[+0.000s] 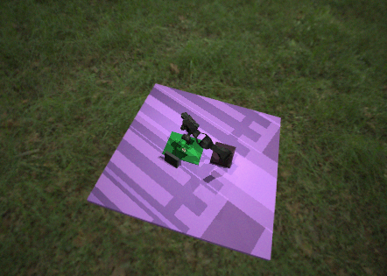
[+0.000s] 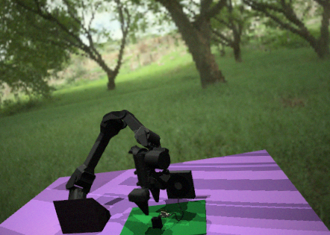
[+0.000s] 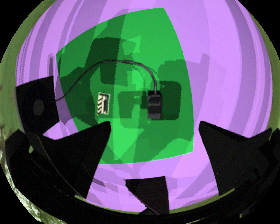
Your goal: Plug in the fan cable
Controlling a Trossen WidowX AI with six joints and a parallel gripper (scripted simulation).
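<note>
The black plug lies 6 cm below my gripper tip and 1 cm ahead of it. The rest, counted from my gripper tip: green board: 9 cm below, 6 cm to the left, 1 cm ahead; then black fan: 23 cm to the left, 4 cm ahead, 2 cm below.
</note>
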